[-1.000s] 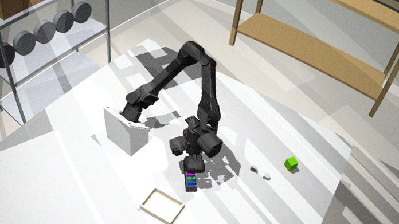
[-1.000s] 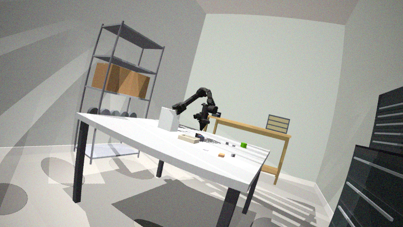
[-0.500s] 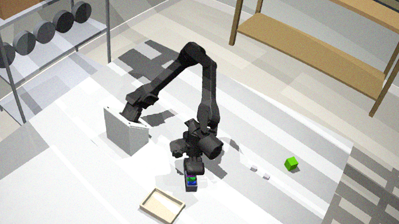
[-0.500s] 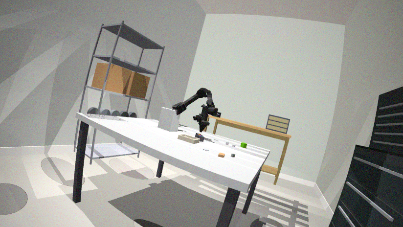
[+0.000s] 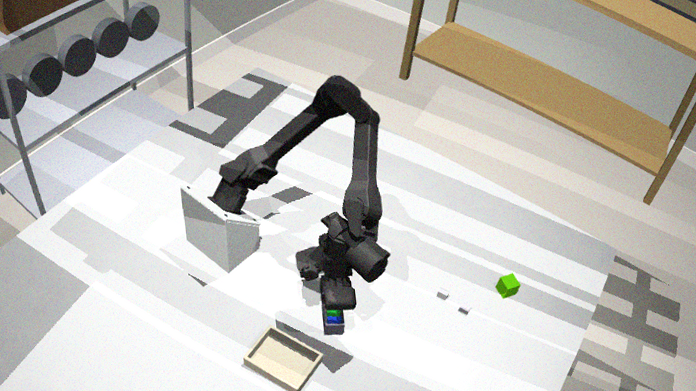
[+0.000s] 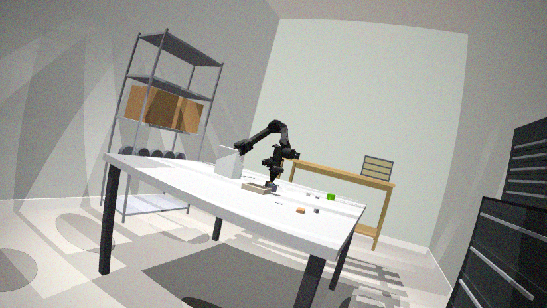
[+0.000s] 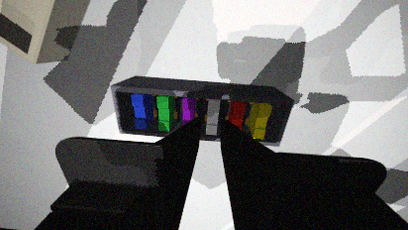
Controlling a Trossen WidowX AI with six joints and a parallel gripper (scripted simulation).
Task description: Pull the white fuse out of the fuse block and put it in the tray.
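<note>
The white fuse lies 2 cm below my gripper tip. From my gripper tip the other things lie so: purple fuse: 1 cm ahead, 1 cm to the right, 2 cm below; then green fuse: 3 cm ahead, 3 cm to the right, 2 cm below; then red fuse: 2 cm behind, 1 cm to the left, 2 cm below.
</note>
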